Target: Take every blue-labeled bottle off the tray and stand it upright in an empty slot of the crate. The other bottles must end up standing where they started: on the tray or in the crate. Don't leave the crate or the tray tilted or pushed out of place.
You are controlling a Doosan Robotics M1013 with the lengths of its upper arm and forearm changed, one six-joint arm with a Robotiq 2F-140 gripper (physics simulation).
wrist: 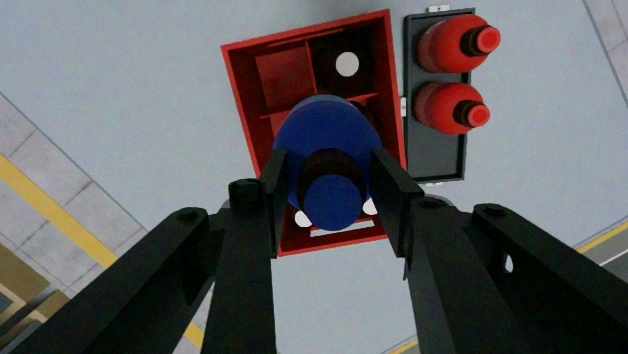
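My gripper [329,171] is shut on a blue bottle with a blue cap [332,202], seen from above in the wrist view, and holds it above the red crate [305,30]. The crate's far left slot is empty. A dark bottle with a white cap [347,64] stands in the far right slot. Two more white caps [302,218] [370,206] show at the near end. The held bottle hides much of the crate's middle, so its slots there cannot be judged. Two red bottles [452,45] [447,107] stand on the dark tray [436,160], right of the crate.
The tray lies close beside the crate's right wall, with small light brackets [439,8] [403,106] at its edges. Crate and tray rest on a pale grey surface [150,100]. Paved floor with a yellow stripe [55,212] shows at the lower left.
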